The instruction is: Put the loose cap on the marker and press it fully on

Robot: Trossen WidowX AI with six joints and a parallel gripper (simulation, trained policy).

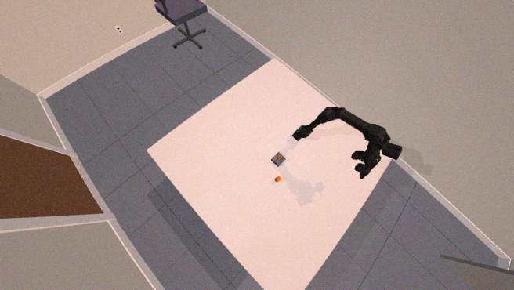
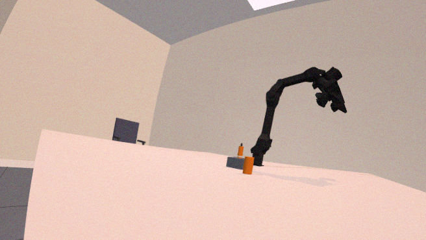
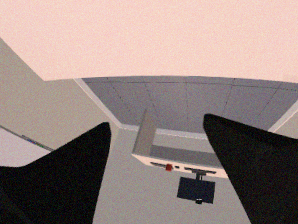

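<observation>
Now: gripper tip 30 cm to the left of the orange cap, 27 cm short of it and 26 cm above it. The rest, counted from my gripper tip: grey holder block: 39 cm to the right, 27 cm below, 17 cm ahead; then orange marker: 39 cm to the right, 22 cm below, 17 cm ahead.
</observation>
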